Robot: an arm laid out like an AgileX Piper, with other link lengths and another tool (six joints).
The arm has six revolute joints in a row. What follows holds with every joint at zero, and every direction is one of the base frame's.
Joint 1 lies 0.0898 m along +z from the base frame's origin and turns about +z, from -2.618 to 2.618 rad.
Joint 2 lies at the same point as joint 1 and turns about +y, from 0 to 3.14 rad.
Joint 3 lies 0.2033 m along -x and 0.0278 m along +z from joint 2 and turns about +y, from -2.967 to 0 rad.
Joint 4 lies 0.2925 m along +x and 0.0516 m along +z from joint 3 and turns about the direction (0.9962, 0, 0.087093), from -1.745 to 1.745 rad.
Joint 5 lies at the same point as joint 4 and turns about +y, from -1.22 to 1.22 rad.
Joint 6 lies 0.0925 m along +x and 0.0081 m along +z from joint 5 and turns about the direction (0.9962, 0, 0.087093), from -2.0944 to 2.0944 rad.
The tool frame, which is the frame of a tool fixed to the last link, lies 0.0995 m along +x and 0.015 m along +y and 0.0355 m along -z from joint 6; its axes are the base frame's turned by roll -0.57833, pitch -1.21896 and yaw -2.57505 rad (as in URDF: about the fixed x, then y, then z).
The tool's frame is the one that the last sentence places.
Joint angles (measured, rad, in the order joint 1, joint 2, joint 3, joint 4, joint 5, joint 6), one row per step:
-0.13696, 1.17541, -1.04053, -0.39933, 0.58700, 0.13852
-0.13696, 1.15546, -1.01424, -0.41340, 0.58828, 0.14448
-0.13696, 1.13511, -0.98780, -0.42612, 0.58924, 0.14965
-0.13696, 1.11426, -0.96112, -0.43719, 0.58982, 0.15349
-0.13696, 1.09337, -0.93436, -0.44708, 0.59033, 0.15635
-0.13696, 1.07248, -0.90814, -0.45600, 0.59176, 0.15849
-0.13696, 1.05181, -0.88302, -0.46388, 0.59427, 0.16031
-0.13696, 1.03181, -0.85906, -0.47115, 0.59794, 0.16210
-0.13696, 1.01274, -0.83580, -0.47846, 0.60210, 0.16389
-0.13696, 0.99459, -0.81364, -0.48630, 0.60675, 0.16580
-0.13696, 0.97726, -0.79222, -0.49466, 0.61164, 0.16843
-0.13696, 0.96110, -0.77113, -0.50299, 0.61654, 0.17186
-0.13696, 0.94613, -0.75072, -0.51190, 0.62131, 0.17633
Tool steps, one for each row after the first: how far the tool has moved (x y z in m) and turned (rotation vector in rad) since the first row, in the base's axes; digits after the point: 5 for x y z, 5 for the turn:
-0.00506, -0.00103, -0.00343, -0.00834, 0.00742, -0.00307
-0.01010, -0.00190, -0.00684, -0.01605, 0.01433, -0.00560
-0.01512, -0.00258, -0.01025, -0.02324, 0.02083, -0.00728
-0.02013, -0.00314, -0.01379, -0.03002, 0.02745, -0.00841
-0.02517, -0.00365, -0.01730, -0.03638, 0.03447, -0.00955
-0.03019, -0.00410, -0.02066, -0.04198, 0.04155, -0.01104
-0.03516, -0.00454, -0.02397, -0.04698, 0.04910, -0.01304
-0.04005, -0.00504, -0.02741, -0.05197, 0.05731, -0.01525
-0.04480, -0.00566, -0.03076, -0.05738, 0.06578, -0.01772
-0.04943, -0.00635, -0.03412, -0.06277, 0.07433, -0.02067
-0.05394, -0.00702, -0.03775, -0.06745, 0.08341, -0.02407
-0.05827, -0.00775, -0.04147, -0.07193, 0.09254, -0.02795

